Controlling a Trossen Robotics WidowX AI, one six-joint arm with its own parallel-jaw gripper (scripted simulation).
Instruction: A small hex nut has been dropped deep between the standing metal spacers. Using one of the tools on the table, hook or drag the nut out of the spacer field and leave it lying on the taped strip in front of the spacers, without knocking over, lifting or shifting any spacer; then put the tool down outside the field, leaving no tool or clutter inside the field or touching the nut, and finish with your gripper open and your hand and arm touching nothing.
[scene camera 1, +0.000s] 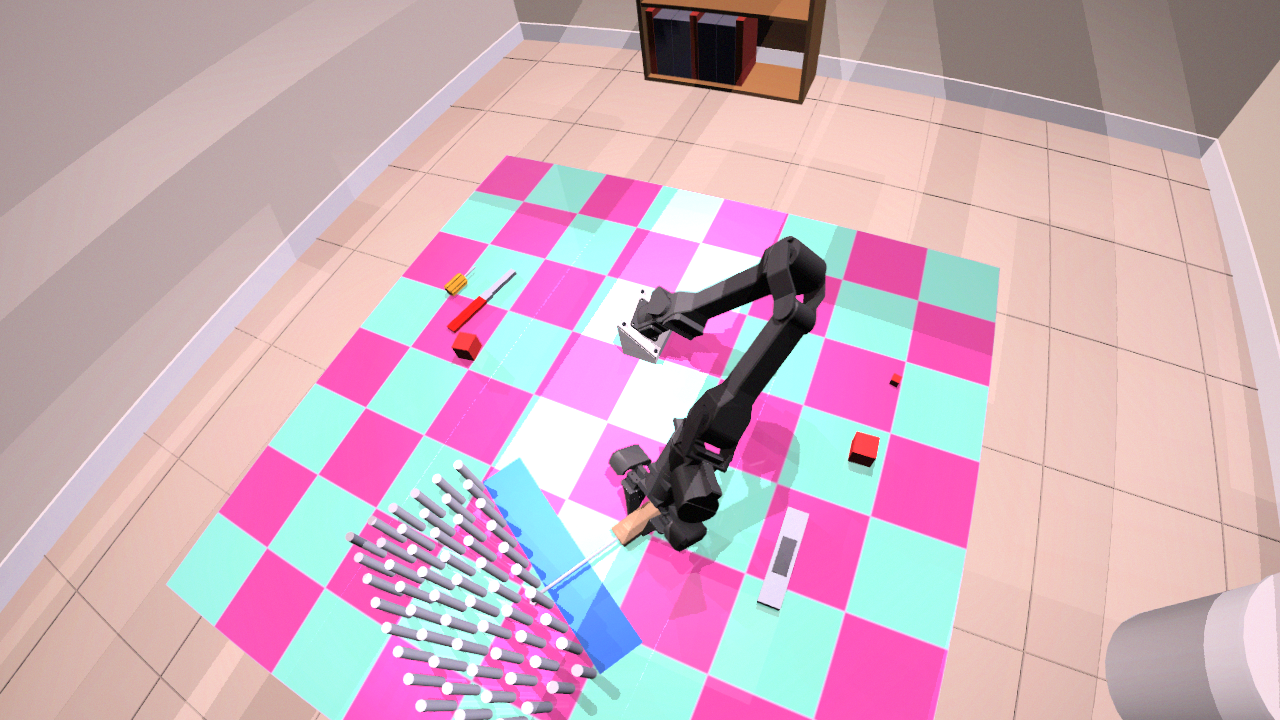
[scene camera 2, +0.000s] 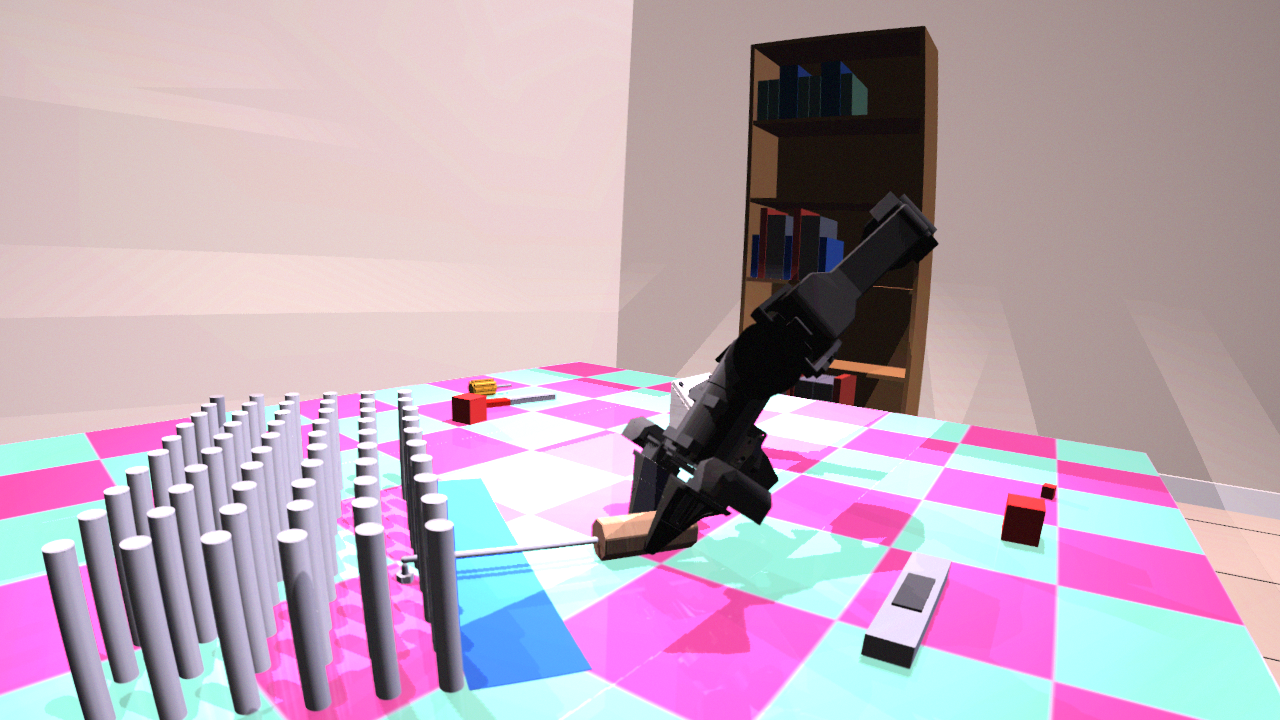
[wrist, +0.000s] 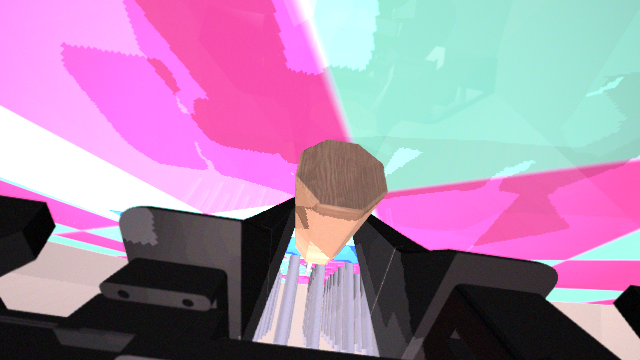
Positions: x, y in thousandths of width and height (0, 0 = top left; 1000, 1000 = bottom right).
gripper: scene camera 1 498, 730; scene camera 2 499, 755; wrist 510, 579
wooden-handled tool: scene camera 1 493, 734; scene camera 2 482, 747; wrist 529, 512
